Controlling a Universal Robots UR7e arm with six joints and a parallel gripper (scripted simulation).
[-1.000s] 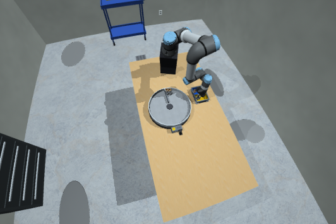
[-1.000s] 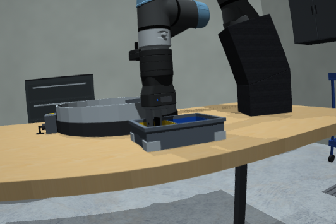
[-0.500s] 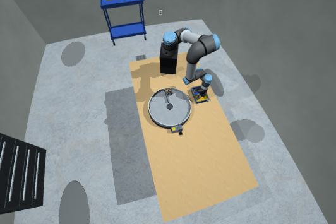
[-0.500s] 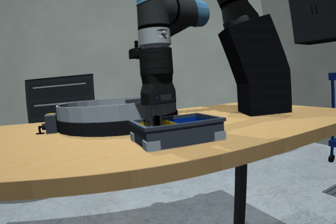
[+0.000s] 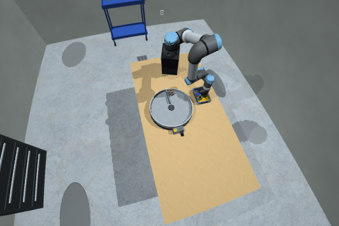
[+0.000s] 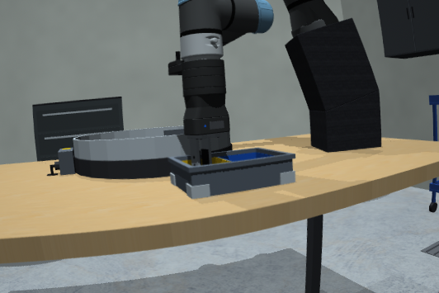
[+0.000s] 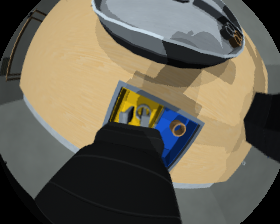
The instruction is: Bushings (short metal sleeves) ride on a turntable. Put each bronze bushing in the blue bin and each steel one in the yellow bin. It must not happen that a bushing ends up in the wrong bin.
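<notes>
Now: hand 40 mm to the right of the grey two-part tray, 30 mm past it and 20 mm above it. From my hand the other things lie so: round grey turntable 330 mm to the right, 20 mm behind, 10 mm above.
</notes>
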